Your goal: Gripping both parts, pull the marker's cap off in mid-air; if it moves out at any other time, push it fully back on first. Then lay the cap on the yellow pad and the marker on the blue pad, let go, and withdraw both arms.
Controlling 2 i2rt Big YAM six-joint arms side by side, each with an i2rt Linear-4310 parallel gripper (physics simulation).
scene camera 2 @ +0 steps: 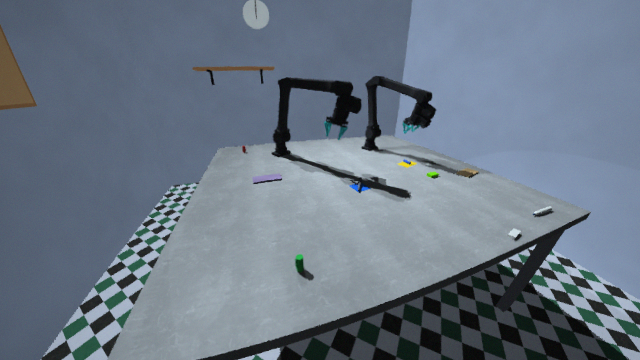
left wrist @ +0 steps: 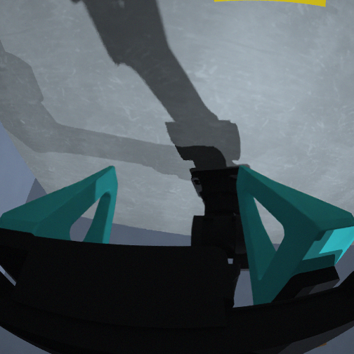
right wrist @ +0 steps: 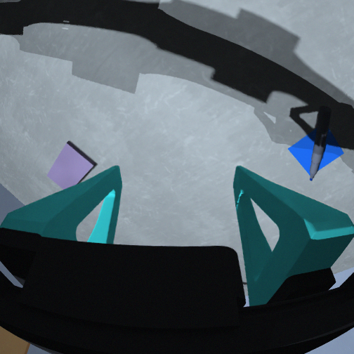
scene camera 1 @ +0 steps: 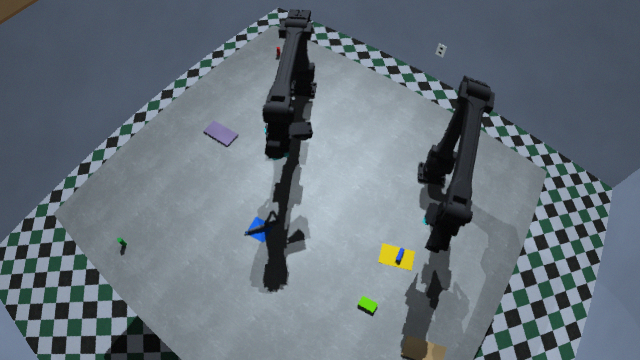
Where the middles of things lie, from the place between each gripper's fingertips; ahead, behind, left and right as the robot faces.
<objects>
I see the blue pad [right wrist: 302, 150] 200 mm below my right hand, 200 mm ahead of it and 90 mm to the left of it. Round my right hand: purple slab [right wrist: 71, 165]: 360 mm to the right, 200 mm below.
The blue pad is 50 cm to the right of my left hand, 36 cm ahead of it and 18 cm below it. Also, from my left hand: purple slab: 95 cm to the right, 18 cm below, 16 cm ahead.
</objects>
